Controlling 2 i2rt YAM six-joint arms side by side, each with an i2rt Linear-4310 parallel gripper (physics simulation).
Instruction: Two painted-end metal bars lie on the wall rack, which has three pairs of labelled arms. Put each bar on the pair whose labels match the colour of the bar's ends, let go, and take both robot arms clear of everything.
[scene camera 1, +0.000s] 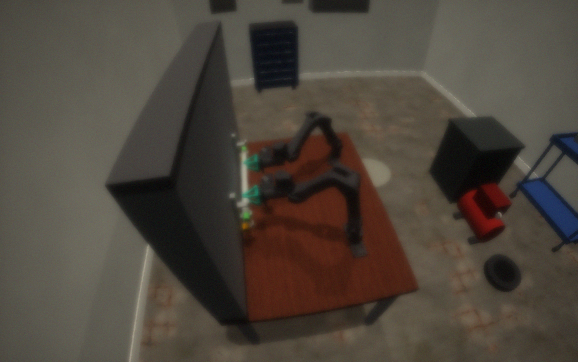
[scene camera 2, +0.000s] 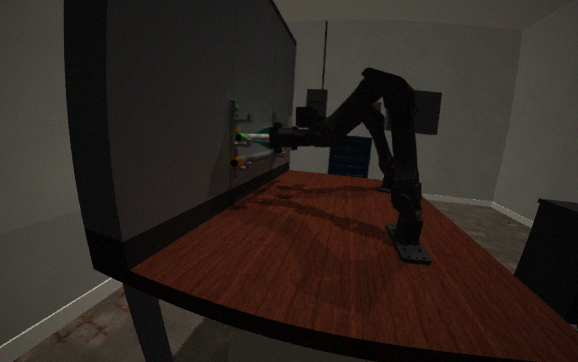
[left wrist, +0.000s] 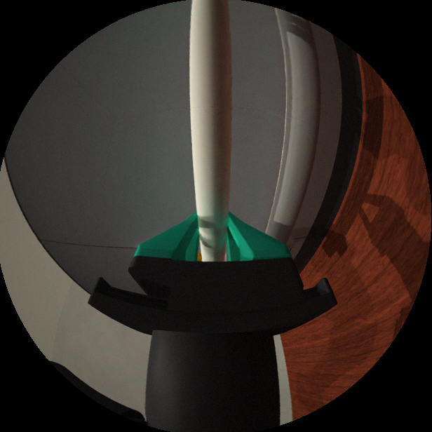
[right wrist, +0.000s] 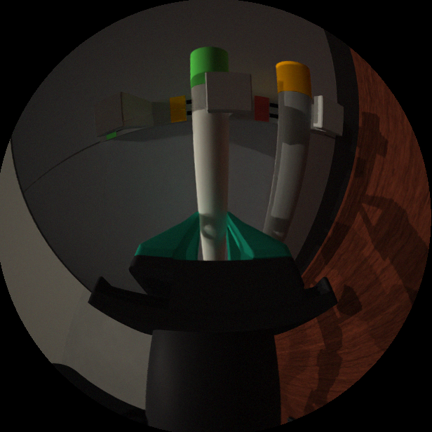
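Where they show: left gripper, fingertip midpoint: (scene camera 1: 243, 197) (scene camera 2: 252, 137); right gripper, fingertip midpoint: (scene camera 1: 243, 164); left arm's base, origin of the base link: (scene camera 1: 354, 239) (scene camera 2: 405, 242); right arm's base, origin of the base link: (scene camera 1: 335, 155) (scene camera 2: 387, 188).
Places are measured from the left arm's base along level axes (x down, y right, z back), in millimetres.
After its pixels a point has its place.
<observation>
The wall rack (scene camera 2: 232, 112) {x -311, y 80, z -532 mm} has green, orange and red labels from top to bottom. The green-ended bar (scene camera 1: 244, 175) {x -244, y 309, z -487 mm} (scene camera 2: 253, 136) {x -238, y 133, z -480 mm} (left wrist: 210, 110) (right wrist: 211, 150) lies level on the middle, orange-labelled pair, behind the arm's lip in the right wrist view. The orange-ended bar (scene camera 2: 257, 157) {x -160, y 202, z -490 mm} (left wrist: 302, 100) (right wrist: 291, 150) lies on the lowest, red-labelled pair. My left gripper (scene camera 1: 248, 195) {x -232, y 177, z -502 mm} (scene camera 2: 262, 136) {x -232, y 177, z -502 mm} (left wrist: 212, 217) and my right gripper (scene camera 1: 248, 162) {x -230, y 402, z -489 mm} (right wrist: 212, 217) are both shut on the green-ended bar, apart along its length. The bar's far end is hidden in scene camera 2.
The top arm (scene camera 2: 244, 119) {x -290, y 79, z -489 mm}, green-labelled, carries no bar. The dark wall panel (scene camera 1: 205, 150) {x -695, y -48, z -546 mm} (scene camera 2: 165, 125) {x -264, y -182, z -550 mm} stands close behind the rack. The wooden table (scene camera 1: 310, 280) {x 0, y -166, z -261 mm} (scene camera 2: 310, 270) {x 0, y -177, z -231 mm} lies below both arms. A blue drawer cabinet (scene camera 1: 275, 55) stands beyond the table.
</observation>
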